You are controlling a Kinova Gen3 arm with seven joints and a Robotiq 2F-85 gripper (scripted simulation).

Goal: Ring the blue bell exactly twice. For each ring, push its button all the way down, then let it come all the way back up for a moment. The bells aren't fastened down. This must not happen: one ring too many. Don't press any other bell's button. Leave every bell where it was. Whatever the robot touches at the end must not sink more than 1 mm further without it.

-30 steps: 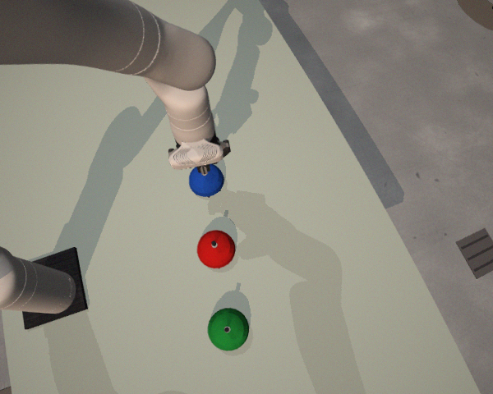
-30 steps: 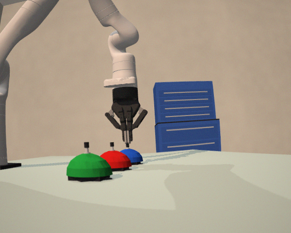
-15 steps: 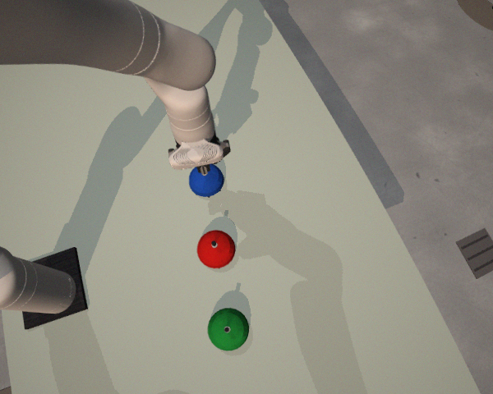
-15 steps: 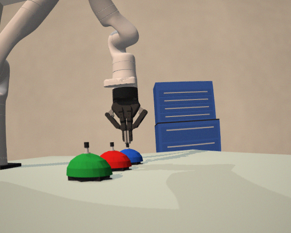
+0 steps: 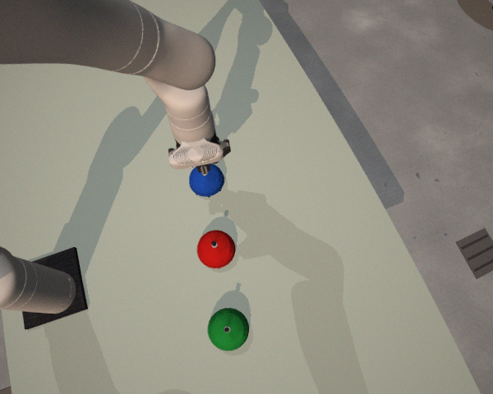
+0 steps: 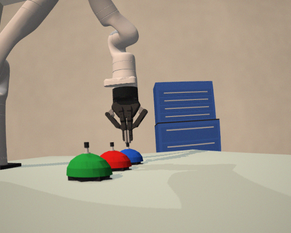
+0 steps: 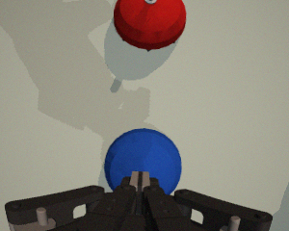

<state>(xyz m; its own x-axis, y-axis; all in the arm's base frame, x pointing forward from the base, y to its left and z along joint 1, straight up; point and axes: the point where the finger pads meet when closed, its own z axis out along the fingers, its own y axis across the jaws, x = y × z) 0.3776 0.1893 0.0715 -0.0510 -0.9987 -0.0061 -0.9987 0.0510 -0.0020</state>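
Right now my hand is 4 cm above the blue bell. Also, from my hand: red bell: 17 cm to the right, 4 cm below, 1 cm behind; green bell: 34 cm to the right, 4 cm below, 2 cm behind.
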